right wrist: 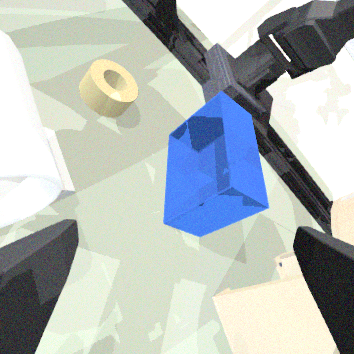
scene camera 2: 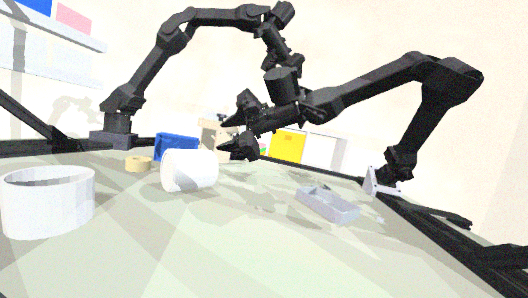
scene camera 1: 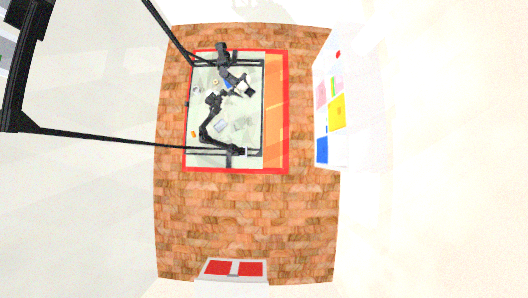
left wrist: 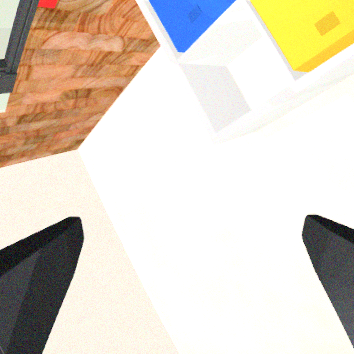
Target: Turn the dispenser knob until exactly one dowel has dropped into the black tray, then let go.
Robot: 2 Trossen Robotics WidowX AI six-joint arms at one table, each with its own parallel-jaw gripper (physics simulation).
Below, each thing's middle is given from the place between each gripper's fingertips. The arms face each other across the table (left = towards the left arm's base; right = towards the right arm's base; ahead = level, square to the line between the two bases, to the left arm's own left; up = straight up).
Scene:
My right hand is 90 mm past the white cylinder (scene camera 2: 181, 169), 30 mm to the right of it and 70 mm above it. Round my right hand: grey tray (scene camera 2: 340, 211): 80 mm behind, 280 mm to the right, 90 mm below; cream tape ring (right wrist: 107, 88): 50 mm behind, 160 mm to the left, 90 mm below; blue box (scene camera 2: 163, 141): 60 mm ahead, 130 mm to the left, 70 mm below.
Right now my left hand is 310 mm past the grey tray, 80 mm to the left of it and 370 mm above it. From my left hand the other things lie so: white cylinder 320 mm behind, 230 mm to the left, 350 mm below; cream tape ring 290 mm behind, 360 mm to the left, 370 mm below; blue box 170 mm behind, 330 mm to the left, 340 mm below.

